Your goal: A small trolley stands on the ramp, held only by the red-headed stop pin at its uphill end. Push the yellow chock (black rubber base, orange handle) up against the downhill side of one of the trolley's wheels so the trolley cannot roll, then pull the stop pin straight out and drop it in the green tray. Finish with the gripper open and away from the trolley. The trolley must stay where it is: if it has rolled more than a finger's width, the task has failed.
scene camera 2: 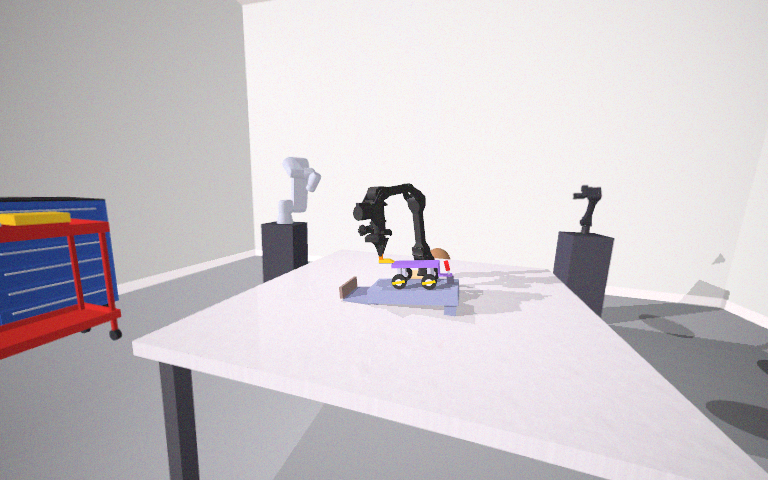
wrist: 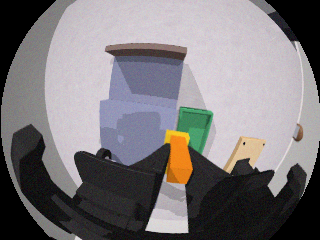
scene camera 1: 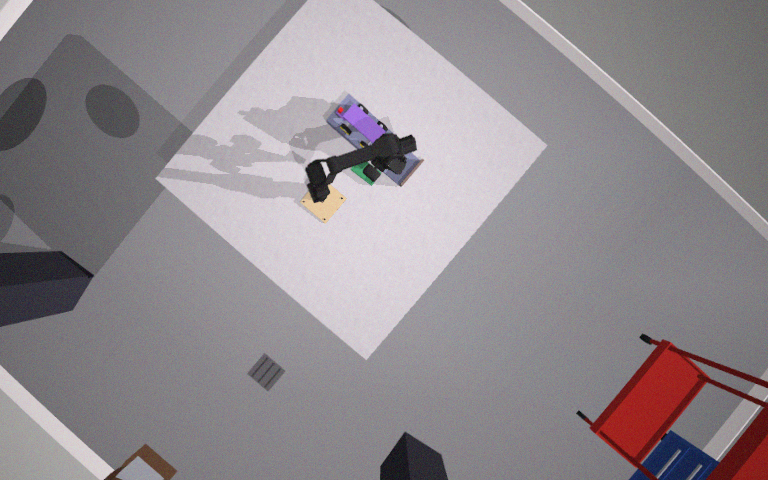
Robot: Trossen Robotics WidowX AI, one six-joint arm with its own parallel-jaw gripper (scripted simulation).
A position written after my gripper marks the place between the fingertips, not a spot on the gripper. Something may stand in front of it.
My gripper (wrist: 177,149) carries a yellow chock (wrist: 179,167). I also see a trolley (scene camera 1: 356,115), a brown bar (wrist: 171,51), a green tray (wrist: 193,123) and a blue-grey ramp (scene camera 2: 382,291).
The trolley shows as well in scene camera 2 (scene camera 2: 404,273). The blue-grey ramp also shows in the wrist view (wrist: 131,131) and in scene camera 1 (scene camera 1: 355,137).
